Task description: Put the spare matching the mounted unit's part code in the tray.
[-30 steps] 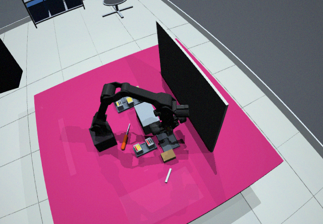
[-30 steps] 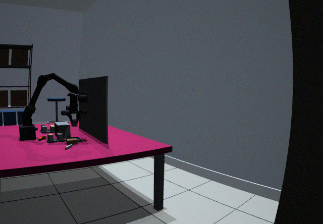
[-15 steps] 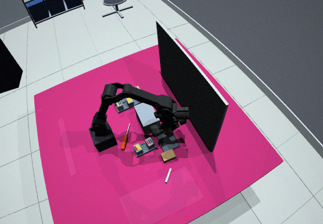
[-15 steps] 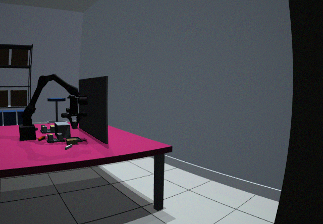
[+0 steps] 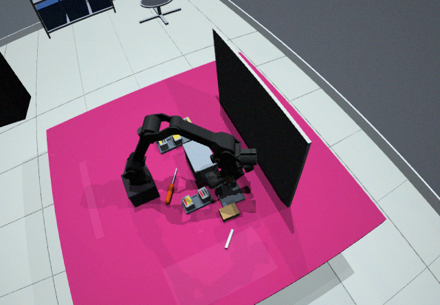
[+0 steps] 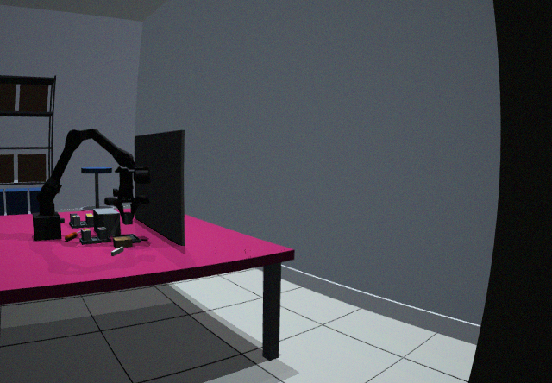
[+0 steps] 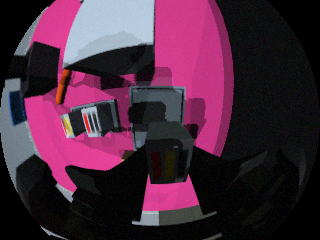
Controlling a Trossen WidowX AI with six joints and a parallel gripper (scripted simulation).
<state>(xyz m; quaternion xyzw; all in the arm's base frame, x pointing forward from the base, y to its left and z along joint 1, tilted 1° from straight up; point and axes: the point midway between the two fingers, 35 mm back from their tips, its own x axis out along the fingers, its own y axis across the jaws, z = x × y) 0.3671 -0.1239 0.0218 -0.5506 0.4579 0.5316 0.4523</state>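
Now: gripper tip 8 cm above the dark grey tray and 1 cm past it. Round my gripper tip: tan block: 10 cm to the right, 7 cm below, 3 cm behind; then mounted unit: 17 cm to the left, 9 cm behind, 3 cm below; then dark spare: 2 cm above.
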